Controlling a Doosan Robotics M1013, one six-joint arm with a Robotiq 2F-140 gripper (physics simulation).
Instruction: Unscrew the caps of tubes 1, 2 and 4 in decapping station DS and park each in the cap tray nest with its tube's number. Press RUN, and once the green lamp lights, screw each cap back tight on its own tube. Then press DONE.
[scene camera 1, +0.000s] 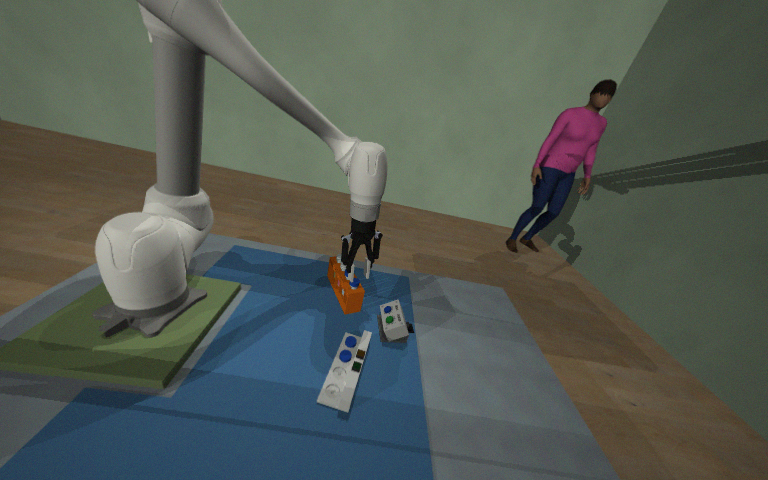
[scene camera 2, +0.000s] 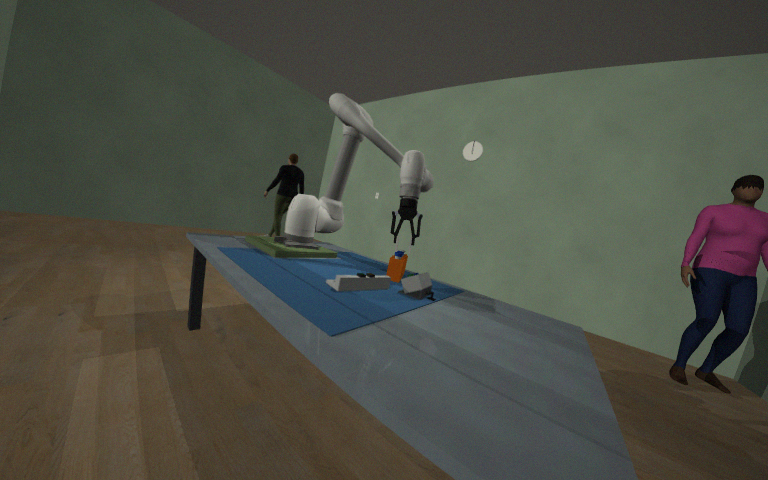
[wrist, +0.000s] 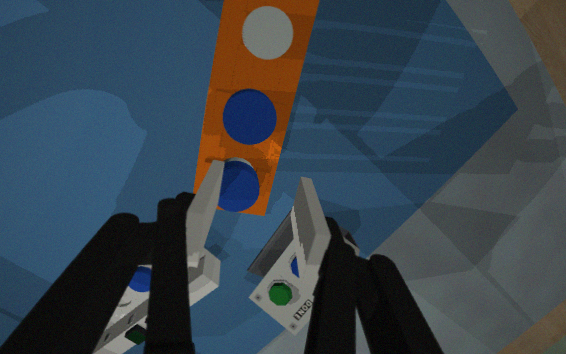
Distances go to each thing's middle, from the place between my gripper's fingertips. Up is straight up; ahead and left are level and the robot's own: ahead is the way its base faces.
The grey button box (scene camera 1: 398, 331) lies 170 mm ahead of my hand, 50 mm to the right of it and 80 mm below it.
